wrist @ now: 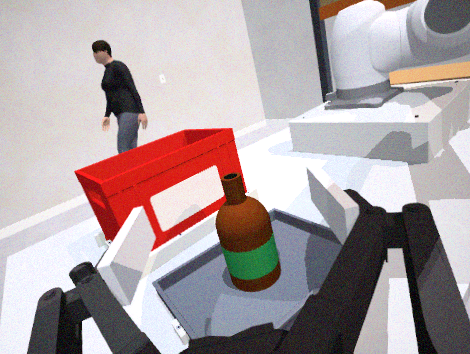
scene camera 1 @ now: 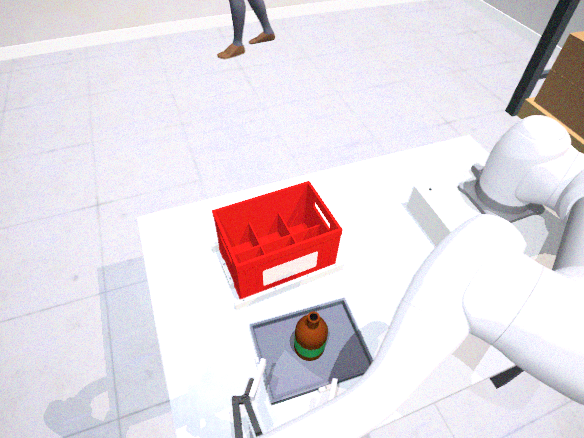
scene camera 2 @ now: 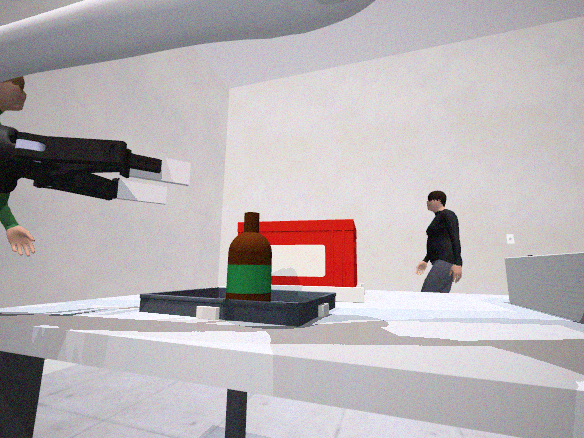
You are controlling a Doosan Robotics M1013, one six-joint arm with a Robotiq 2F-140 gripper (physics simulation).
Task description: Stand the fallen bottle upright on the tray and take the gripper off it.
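Frame: origin at the arm's base, x left, y ahead, z down, level; metres.
Seen in the pictures: gripper, fingertip midpoint: (wrist: 227, 203) (scene camera 1: 298, 371) (scene camera 2: 176, 186); arm's base, link origin: (wrist: 363, 100) (scene camera 1: 499, 199).
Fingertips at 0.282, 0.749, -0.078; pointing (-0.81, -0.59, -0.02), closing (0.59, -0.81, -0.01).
Note:
Offsets run from my fingertips to a thing's top centre, as dx, dy, dz.
The brown bottle @(-0.104, -0.076, +0.025) (scene camera 1: 310, 337) (scene camera 2: 249, 270) (wrist: 248, 240) with a green band stands upright on the dark grey tray @(-0.096, -0.076, +0.159) (scene camera 1: 345, 322) (scene camera 2: 175, 306) (wrist: 200, 300). Its neck points up and its base is inside the tray's rim. My gripper (scene camera 1: 298, 372) (scene camera 2: 178, 184) (wrist: 227, 203) is open, with its two white finger pads wide apart and nothing between them. In scene camera 2 the pads are higher than the bottle's mouth and off to its left, apart from it.
A red crate @(-0.371, -0.086, +0.010) (scene camera 1: 327, 252) (scene camera 2: 341, 255) (wrist: 125, 202) with compartments stands behind the tray on a low white base. The arm's link reaches over the table's right side in scene camera 1. A person (scene camera 2: 442, 240) (wrist: 120, 92) stands beyond the table.

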